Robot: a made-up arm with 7 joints. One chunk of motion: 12 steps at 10 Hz.
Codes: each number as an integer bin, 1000 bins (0 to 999) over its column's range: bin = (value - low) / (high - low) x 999, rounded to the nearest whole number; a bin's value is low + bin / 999 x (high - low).
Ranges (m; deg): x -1.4..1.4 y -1.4..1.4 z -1.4..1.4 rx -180..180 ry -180..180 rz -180..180
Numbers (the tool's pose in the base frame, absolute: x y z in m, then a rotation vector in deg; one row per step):
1: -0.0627 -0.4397 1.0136 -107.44 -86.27 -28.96
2: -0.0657 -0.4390 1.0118 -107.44 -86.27 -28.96
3: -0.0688 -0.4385 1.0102 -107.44 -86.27 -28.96
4: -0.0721 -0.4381 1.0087 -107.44 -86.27 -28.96
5: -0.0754 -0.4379 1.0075 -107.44 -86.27 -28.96
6: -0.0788 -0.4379 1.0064 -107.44 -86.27 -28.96
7: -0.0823 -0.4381 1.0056 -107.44 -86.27 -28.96
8: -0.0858 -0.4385 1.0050 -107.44 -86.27 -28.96
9: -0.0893 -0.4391 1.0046 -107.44 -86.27 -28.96
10: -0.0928 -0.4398 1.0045 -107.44 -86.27 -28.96
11: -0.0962 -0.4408 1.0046 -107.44 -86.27 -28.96
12: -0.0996 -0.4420 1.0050 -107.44 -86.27 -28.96
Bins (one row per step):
1: 477 343 861 201 260 419
2: 476 343 860 201 260 419
3: 475 343 860 201 260 419
4: 474 343 859 201 260 419
5: 473 343 859 201 260 419
6: 471 343 859 201 260 419
7: 470 343 858 201 260 419
8: 469 343 858 201 260 419
9: 468 343 858 201 260 419
10: 466 343 858 201 260 419
11: 465 342 858 201 260 419
12: 464 342 858 201 260 419

